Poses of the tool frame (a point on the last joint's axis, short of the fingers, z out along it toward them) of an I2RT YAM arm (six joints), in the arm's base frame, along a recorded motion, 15 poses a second.
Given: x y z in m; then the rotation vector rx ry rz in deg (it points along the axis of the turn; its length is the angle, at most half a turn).
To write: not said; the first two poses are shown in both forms.
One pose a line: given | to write
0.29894 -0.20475 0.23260 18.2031 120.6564 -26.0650 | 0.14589 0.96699 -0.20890 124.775 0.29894 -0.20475 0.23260
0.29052 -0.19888 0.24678 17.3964 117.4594 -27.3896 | 0.14276 0.96390 -0.22477 121.859 0.29052 -0.19888 0.24678
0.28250 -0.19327 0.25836 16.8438 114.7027 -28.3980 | 0.14112 0.96098 -0.23792 119.360 0.28250 -0.19327 0.25836
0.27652 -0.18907 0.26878 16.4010 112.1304 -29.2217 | 0.14014 0.95813 -0.24969 117.030 0.27652 -0.18907 0.26878
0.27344 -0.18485 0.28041 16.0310 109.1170 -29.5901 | 0.14039 0.95558 -0.25913 114.189 0.27344 -0.18485 0.28041
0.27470 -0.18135 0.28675 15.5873 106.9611 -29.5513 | 0.13910 0.95452 -0.26372 112.058 0.27470 -0.18135 0.28675
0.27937 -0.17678 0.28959 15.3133 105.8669 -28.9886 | 0.13817 0.95524 -0.26157 110.827 0.27937 -0.17678 0.28959
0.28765 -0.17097 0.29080 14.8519 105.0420 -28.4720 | 0.13521 0.95631 -0.25921 109.841 0.28765 -0.17097 0.29080
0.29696 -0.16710 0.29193 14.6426 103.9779 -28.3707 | 0.13462 0.95595 -0.26083 108.769 0.29696 -0.16710 0.29193
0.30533 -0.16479 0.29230 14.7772 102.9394 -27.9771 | 0.13722 0.95587 -0.25979 107.692 0.30533 -0.16479 0.29230
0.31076 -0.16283 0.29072 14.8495 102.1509 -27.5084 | 0.13901 0.95623 -0.25750 106.827 0.31076 -0.16283 0.29072
